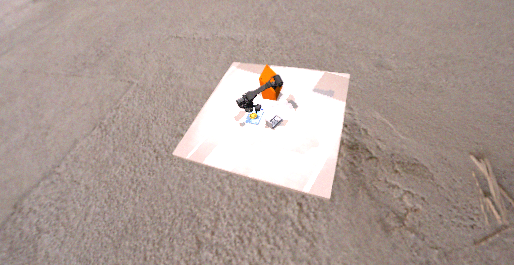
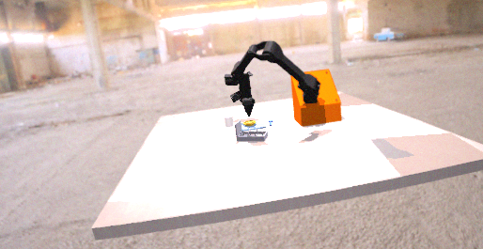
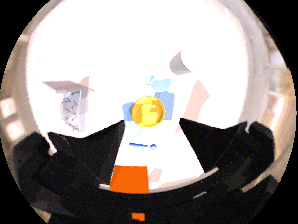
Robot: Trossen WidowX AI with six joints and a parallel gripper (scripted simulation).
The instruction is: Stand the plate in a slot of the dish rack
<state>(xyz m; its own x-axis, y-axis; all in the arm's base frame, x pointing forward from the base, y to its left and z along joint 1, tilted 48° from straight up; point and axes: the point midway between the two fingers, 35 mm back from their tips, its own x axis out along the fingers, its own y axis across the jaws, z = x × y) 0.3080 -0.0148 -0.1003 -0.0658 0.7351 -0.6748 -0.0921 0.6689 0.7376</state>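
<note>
My gripper tip is 50 mm above the yellow plate. From my gripper tip the other things lie so: cup (100 mm ahead, 60 mm to the right, 40 mm below); blue spoon (120 mm behind, 60 mm below); light blue mat (10 mm to the left, 60 mm below).
</note>
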